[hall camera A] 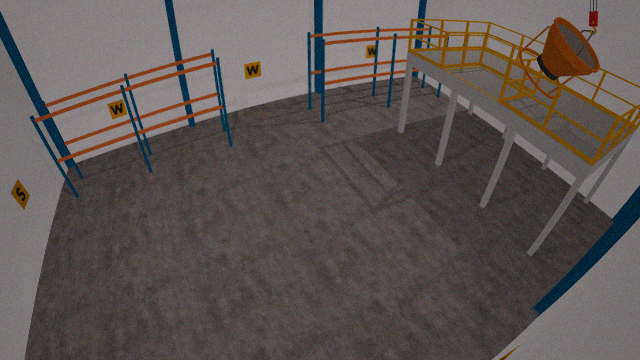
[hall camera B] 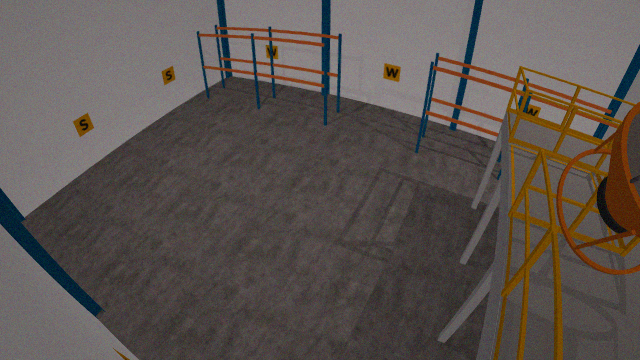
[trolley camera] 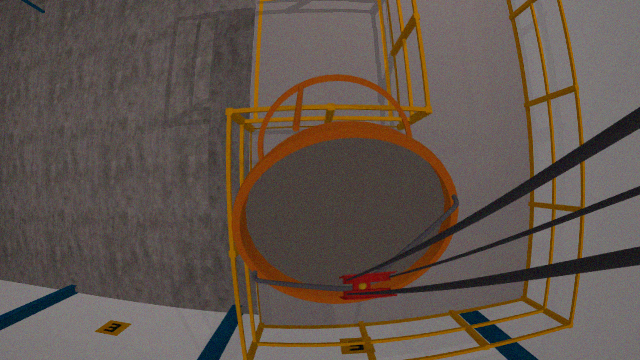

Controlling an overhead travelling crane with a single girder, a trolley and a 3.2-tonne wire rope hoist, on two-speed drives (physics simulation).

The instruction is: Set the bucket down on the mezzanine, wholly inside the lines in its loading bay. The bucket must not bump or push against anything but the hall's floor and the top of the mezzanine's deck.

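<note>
The orange bucket hangs strongly tilted above the mezzanine deck, its open top leaning towards the hook side and its foot ring swung out the other way. My hook holds the bucket's grey bail, and the ropes run off slanted in the trolley view. In that view the foot ring crosses over a yellow cross railing; it looks to be against it, but contact cannot be told for sure. The bucket's rim overlaps the left railing. The loading bay's lines cannot be made out.
A railing runs along the deck's right side in the trolley view, and another railing along its lower end. Blue and orange racks stand by the far wall. Grey legs carry the mezzanine.
</note>
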